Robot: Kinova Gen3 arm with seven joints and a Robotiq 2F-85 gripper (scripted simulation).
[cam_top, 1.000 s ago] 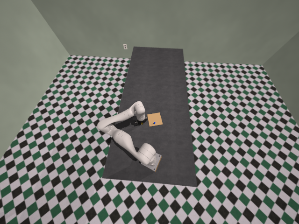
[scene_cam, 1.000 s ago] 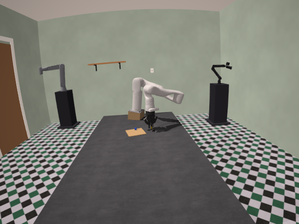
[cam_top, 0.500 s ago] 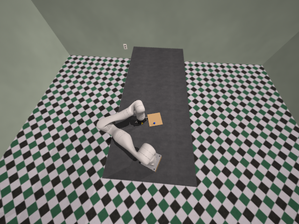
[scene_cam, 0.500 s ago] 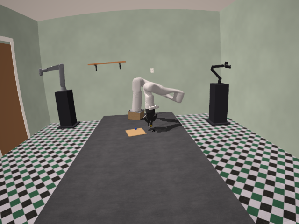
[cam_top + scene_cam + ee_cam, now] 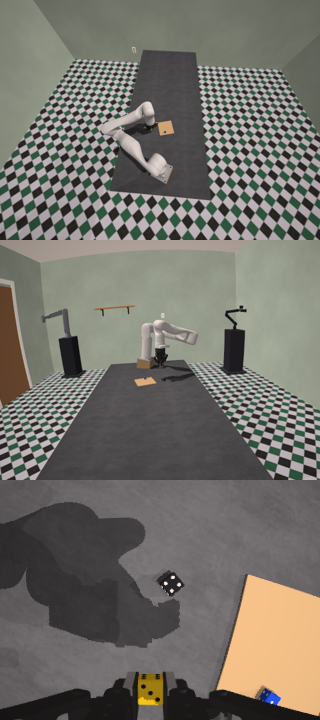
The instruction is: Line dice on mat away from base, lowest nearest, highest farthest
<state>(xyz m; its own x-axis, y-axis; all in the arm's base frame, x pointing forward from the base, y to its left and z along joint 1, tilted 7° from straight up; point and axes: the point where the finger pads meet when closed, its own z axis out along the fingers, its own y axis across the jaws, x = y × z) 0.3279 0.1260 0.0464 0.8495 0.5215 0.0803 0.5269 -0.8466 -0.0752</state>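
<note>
Now: the tan mat 120 mm to the right of my hand, 100 mm below it and 70 mm ahead of it. From my hand the other things lie so: black die: 100 mm below, 70 mm ahead, 20 mm to the left; then blue die: 130 mm to the right, 90 mm below, 20 mm ahead; then yellow die: 10 mm below.
</note>
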